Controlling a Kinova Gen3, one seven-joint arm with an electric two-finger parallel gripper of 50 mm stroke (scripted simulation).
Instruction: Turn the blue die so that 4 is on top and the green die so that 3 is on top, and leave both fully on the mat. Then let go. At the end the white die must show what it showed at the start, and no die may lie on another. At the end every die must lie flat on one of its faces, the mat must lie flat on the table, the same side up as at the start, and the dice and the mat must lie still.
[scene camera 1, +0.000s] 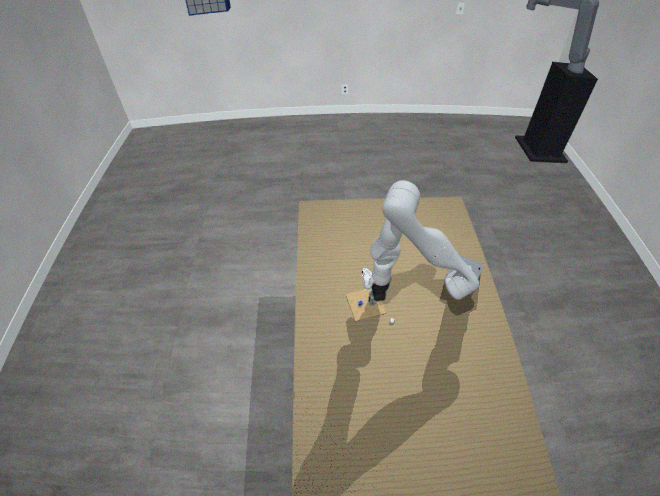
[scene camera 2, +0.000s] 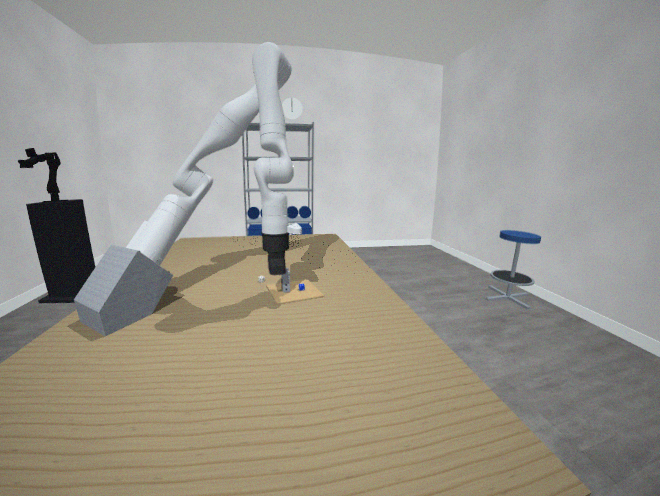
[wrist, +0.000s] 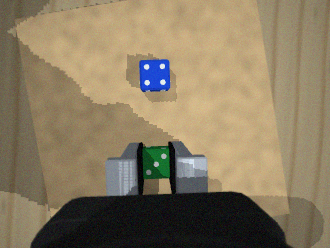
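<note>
A tan mat (scene camera 2: 310, 292) is there for me to see in scene camera 2, and scene camera 1 shows the mat too (scene camera 1: 362, 312). In the wrist view I find the mat again (wrist: 82, 75), together with a blue die (wrist: 154, 74). As for my gripper (wrist: 156, 160), the wrist view shows it, and scene camera 2 gives me the gripper as well (scene camera 2: 286, 290).
</note>
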